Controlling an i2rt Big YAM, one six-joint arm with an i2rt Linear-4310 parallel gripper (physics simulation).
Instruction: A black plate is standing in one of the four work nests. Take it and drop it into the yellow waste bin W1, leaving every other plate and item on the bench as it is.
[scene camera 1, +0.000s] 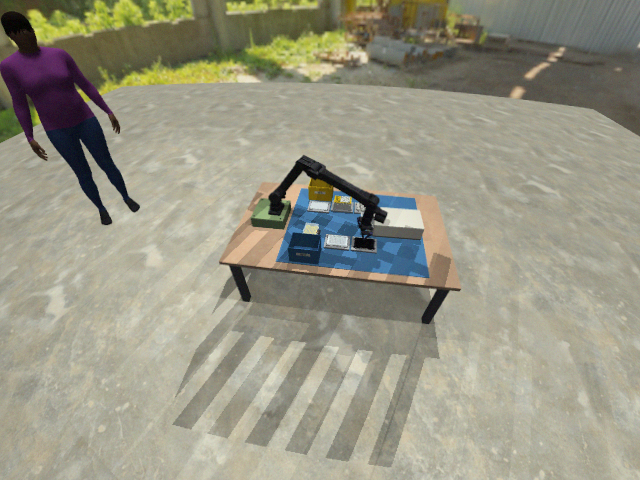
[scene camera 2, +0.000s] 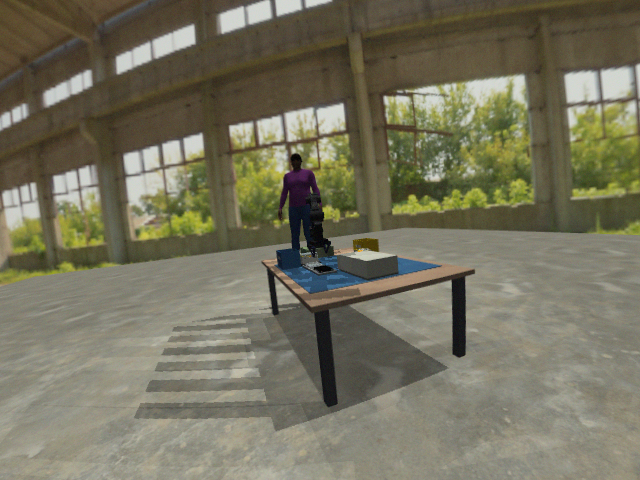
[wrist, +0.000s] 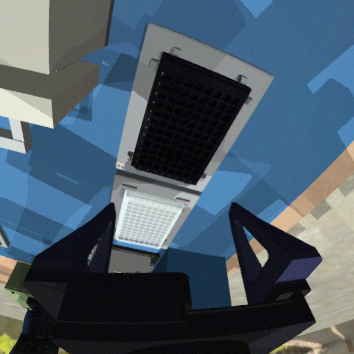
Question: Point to the gripper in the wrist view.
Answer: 173, 207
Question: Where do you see a large box-shaped device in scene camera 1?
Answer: At 400, 223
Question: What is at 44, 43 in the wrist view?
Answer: A large box-shaped device.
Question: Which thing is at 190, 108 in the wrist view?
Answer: A black plate.
